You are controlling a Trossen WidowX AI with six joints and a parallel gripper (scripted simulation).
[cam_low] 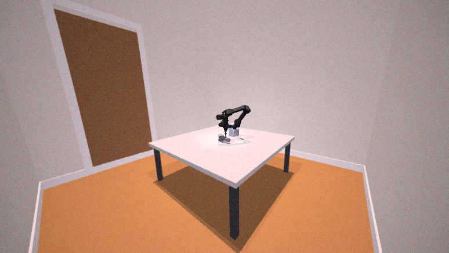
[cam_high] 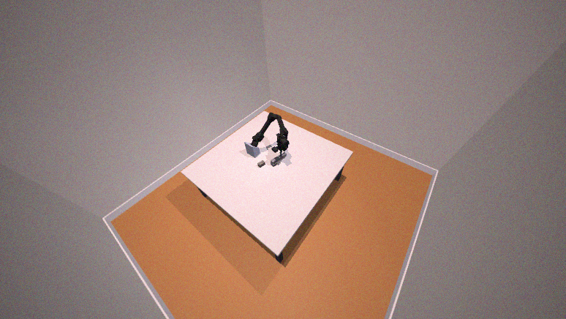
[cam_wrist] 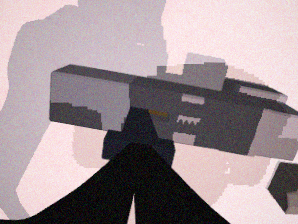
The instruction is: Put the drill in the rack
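Right now my gripper tip is 3 cm above the key. Also, from my gripper tip: drill (7 cm below, 6 cm to the right, 1 cm behind); dark box (19 cm to the right, 10 cm below, 10 cm behind).
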